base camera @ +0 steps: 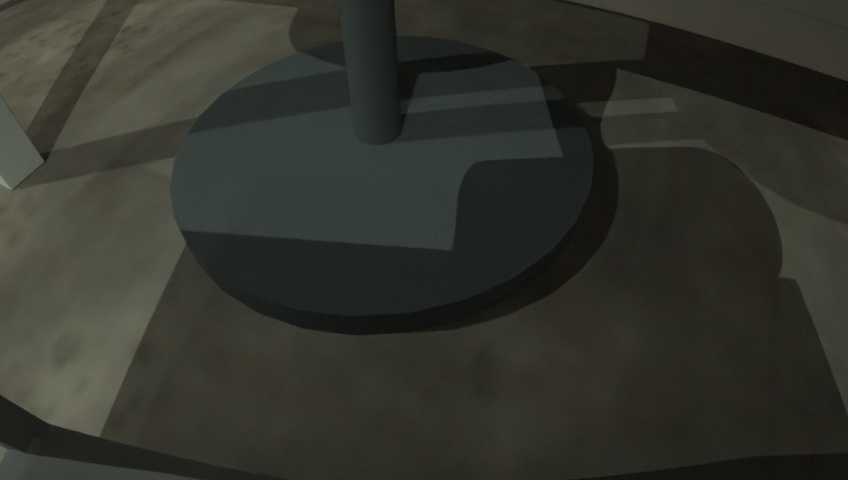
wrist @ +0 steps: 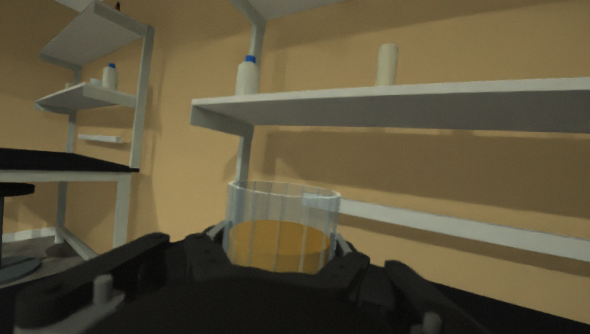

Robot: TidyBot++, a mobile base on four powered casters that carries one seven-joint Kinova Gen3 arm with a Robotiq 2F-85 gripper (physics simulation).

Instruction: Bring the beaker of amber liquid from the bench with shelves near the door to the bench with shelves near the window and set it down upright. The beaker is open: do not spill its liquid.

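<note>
The clear beaker with amber liquid stands between my fingers in the wrist view, open end up and close to upright. The liquid lies well below its rim. My gripper is shut on the beaker; its lower part is hidden behind the gripper body. One bench with shelves spans the right, with part of its black top at the lower right. Another bench with shelves stands farther off at the left. Neither door nor window shows, so I cannot tell which bench is which.
A round grey stool base with its post stands on the floor close in front of the base. A white leg stands at the left. Bottles and a pale cylinder stand on the shelves.
</note>
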